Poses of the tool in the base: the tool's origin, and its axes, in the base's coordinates. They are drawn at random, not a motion.
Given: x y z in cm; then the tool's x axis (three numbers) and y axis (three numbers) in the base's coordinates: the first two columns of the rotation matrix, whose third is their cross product.
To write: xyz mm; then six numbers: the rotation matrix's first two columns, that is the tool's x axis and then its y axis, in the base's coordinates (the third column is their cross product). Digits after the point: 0 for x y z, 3 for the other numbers.
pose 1, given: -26.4 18.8 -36.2 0.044 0.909 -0.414 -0.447 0.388 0.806
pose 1, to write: -264 188 -362 0.044 0.909 -0.414 -0.447 0.388 0.806
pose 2, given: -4.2 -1.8 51.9 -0.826 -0.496 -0.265 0.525 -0.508 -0.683
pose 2, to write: -42 -18 519 -0.826 -0.496 -0.265 0.525 -0.508 -0.683
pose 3, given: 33.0 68.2 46.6 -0.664 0.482 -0.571 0.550 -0.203 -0.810
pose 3, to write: 330 682 466 -0.664 0.482 -0.571 0.550 -0.203 -0.810
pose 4, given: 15.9 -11.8 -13.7 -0.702 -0.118 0.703 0.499 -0.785 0.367
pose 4, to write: 159 -118 -137 -0.702 -0.118 0.703 0.499 -0.785 0.367
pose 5, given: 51.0 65.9 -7.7 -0.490 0.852 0.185 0.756 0.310 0.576
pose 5, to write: 510 659 -77 -0.490 0.852 0.185 0.756 0.310 0.576
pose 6, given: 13.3 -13.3 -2.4 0.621 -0.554 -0.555 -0.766 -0.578 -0.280
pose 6, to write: 133 -133 -24 0.621 -0.554 -0.555 -0.766 -0.578 -0.280
